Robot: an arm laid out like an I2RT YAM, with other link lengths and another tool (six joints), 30 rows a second.
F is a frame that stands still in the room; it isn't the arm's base.
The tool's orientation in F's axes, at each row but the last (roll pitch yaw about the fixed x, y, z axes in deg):
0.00 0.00 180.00
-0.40 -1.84 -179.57
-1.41 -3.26 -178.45
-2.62 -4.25 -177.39
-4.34 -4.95 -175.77
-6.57 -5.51 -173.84
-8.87 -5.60 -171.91
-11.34 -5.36 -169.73
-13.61 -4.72 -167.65
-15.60 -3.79 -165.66
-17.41 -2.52 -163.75
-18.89 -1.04 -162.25
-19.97 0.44 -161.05
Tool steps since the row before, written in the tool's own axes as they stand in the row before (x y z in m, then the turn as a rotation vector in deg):
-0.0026 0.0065 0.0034 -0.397 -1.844 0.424
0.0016 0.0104 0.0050 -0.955 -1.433 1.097
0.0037 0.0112 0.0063 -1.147 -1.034 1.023
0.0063 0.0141 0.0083 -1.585 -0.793 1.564
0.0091 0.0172 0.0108 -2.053 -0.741 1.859
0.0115 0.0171 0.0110 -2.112 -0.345 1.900
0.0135 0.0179 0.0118 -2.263 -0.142 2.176
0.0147 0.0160 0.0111 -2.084 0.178 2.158
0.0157 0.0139 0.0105 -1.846 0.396 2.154
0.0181 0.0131 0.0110 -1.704 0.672 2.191
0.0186 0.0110 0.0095 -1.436 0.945 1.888
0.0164 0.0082 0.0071 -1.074 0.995 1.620
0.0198 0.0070 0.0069 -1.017 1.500 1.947
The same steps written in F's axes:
0.0026 -0.0065 0.0034 0.397 1.844 0.424
-0.0014 -0.0104 0.0050 0.979 1.433 1.076
-0.0030 -0.0114 0.0062 1.177 1.041 0.981
-0.0051 -0.0147 0.0081 1.665 0.797 1.477
-0.0069 -0.0185 0.0102 2.160 0.760 1.725
-0.0086 -0.0193 0.0100 2.261 0.370 1.715
-0.0097 -0.0211 0.0102 2.467 0.153 1.941
-0.0105 -0.0201 0.0091 2.340 -0.185 1.877
-0.0113 -0.0188 0.0082 2.149 -0.442 1.842
-0.0132 -0.0194 0.0083 2.077 -0.745 1.813
-0.0139 -0.0179 0.0066 1.852 -0.988 1.454
-0.0125 -0.0146 0.0044 1.491 -1.062 1.191
-0.0159 -0.0149 0.0039 1.626 -1.635 1.325

